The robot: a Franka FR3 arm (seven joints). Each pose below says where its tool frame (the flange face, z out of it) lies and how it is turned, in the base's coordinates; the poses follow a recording.
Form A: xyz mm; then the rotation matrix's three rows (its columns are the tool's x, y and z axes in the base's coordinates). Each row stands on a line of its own.
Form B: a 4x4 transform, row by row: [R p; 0 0 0 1], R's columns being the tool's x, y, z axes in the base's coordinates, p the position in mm. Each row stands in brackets. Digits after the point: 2 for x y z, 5 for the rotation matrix.
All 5 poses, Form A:
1:
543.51 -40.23 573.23
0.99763 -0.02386 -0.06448
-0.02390 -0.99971 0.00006
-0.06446 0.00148 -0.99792
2:
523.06 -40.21 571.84
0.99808 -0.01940 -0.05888
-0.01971 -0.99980 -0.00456
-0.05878 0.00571 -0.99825
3:
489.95 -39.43 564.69
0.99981 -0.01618 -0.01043
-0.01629 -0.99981 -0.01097
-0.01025 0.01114 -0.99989
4:
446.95 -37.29 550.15
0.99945 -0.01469 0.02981
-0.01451 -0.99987 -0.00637
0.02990 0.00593 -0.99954
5:
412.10 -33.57 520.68
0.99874 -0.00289 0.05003
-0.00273 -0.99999 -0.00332
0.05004 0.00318 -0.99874
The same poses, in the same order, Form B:
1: [[0.99763 -0.02386 -0.06448 543.51], [-0.02390 -0.99971 0.00006 -40.23], [-0.06446 0.00148 -0.99792 573.23], [0 0 0 1]]
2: [[0.99808 -0.01940 -0.05888 523.06], [-0.01971 -0.99980 -0.00456 -40.21], [-0.05878 0.00571 -0.99825 571.84], [0 0 0 1]]
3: [[0.99981 -0.01618 -0.01043 489.95], [-0.01629 -0.99981 -0.01097 -39.43], [-0.01025 0.01114 -0.99989 564.69], [0 0 0 1]]
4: [[0.99945 -0.01469 0.02981 446.95], [-0.01451 -0.99987 -0.00637 -37.29], [0.02990 0.00593 -0.99954 550.15], [0 0 0 1]]
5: [[0.99874 -0.00289 0.05003 412.10], [-0.00273 -0.99999 -0.00332 -33.57], [0.05004 0.00318 -0.99874 520.68], [0 0 0 1]]
